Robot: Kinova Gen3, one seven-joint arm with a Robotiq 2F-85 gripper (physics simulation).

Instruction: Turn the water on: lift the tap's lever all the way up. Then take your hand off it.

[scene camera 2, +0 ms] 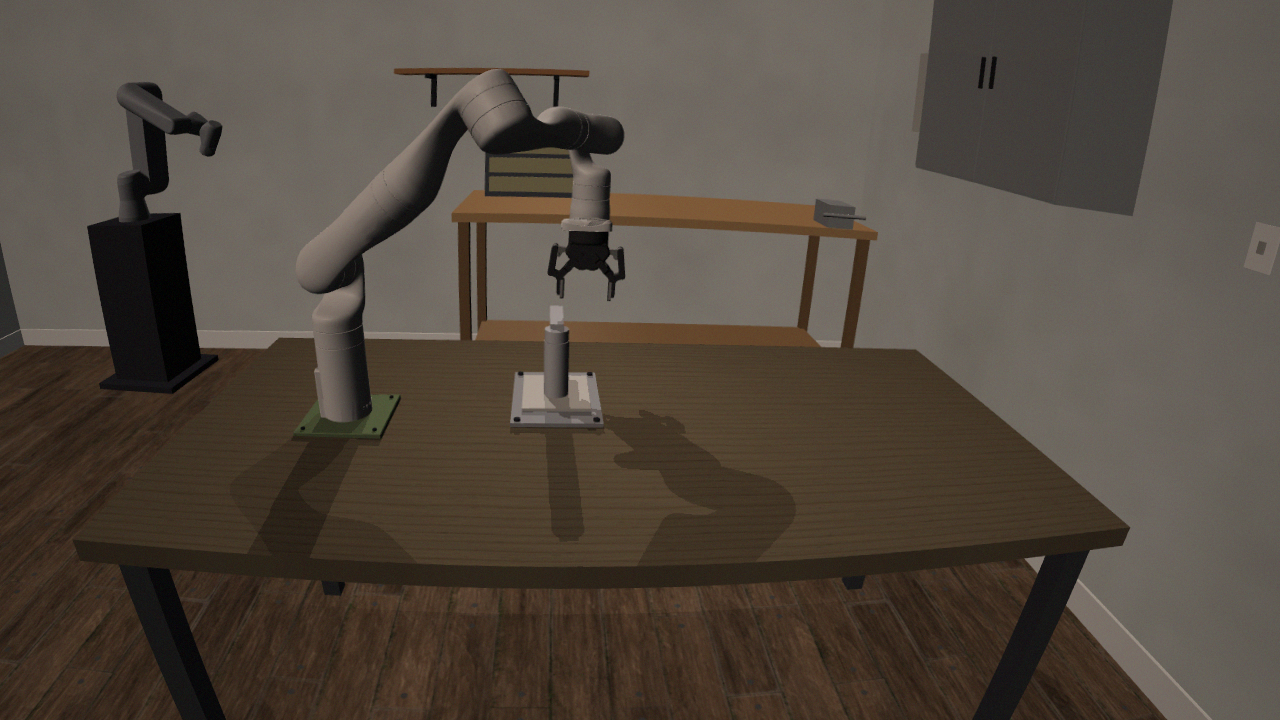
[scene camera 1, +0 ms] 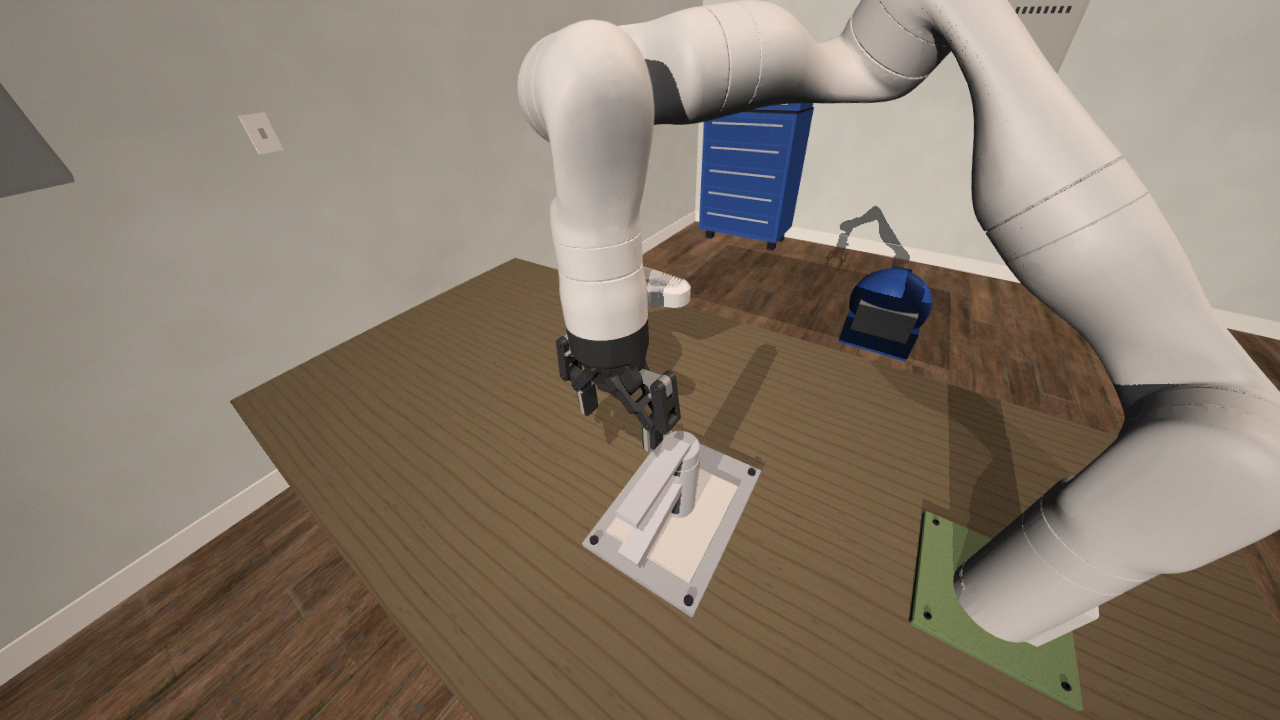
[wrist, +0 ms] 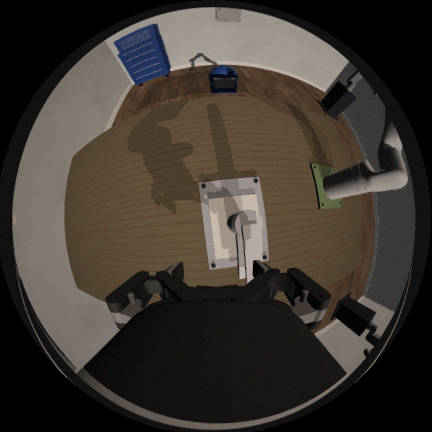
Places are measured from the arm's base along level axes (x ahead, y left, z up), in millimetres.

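Pixels of known places: gripper, between the fingertips: (scene camera 2: pixel 585 298) (scene camera 1: pixel 619 427) (wrist: pixel 217 269); arm's base, origin of its link: (scene camera 2: pixel 348 411) (scene camera 1: pixel 994 599) (wrist: pixel 329 187).
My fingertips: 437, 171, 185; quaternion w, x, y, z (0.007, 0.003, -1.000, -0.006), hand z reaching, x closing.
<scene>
For each thing: its top centre in the pictures, then the offset to it from my fingertips, as dx, dy, dz. Level surfaces: height alone.
- flat lever, centre of its top: (scene camera 1: pixel 655 476) (wrist: pixel 253 262) (scene camera 2: pixel 556 314) -56, +7, -37
- thinner spout, centre of its top: (scene camera 1: pixel 652 509) (wrist: pixel 245 257) -57, +17, -94
- same table, height of its surface: dz -193
The grey-white tap stands on a framed base plate (scene camera 1: pixel 725 523) (scene camera 2: pixel 519 411) (wrist: pixel 205 225) on the table. Its upright post (scene camera 1: pixel 687 488) (scene camera 2: pixel 555 362) is round. The flat lever (scene camera 1: pixel 655 483) (scene camera 2: pixel 556 315) (wrist: pixel 255 247) starts at the post's top and runs out above the thinner spout (scene camera 1: pixel 651 530) (wrist: pixel 241 257); its exact tilt is hard to tell. My gripper (scene camera 1: pixel 619 422) (scene camera 2: pixel 586 293) (wrist: pixel 217 269) points down, open and empty. In scene camera 2 its fingertips are slightly higher than the lever and mostly to its right. In the wrist view one fingertip overlaps the lever's outer end; contact cannot be told.
My arm's base stands on a green plate (scene camera 1: pixel 935 573) (scene camera 2: pixel 380 416) (wrist: pixel 320 190) beside the tap, on the same table (scene camera 1: pixel 429 420) (scene camera 2: pixel 805 483). A workbench (scene camera 2: pixel 733 214) stands behind the table in scene camera 2. A blue drawer cabinet (scene camera 1: pixel 750 179) (wrist: pixel 145 55) stands away by the wall.
</scene>
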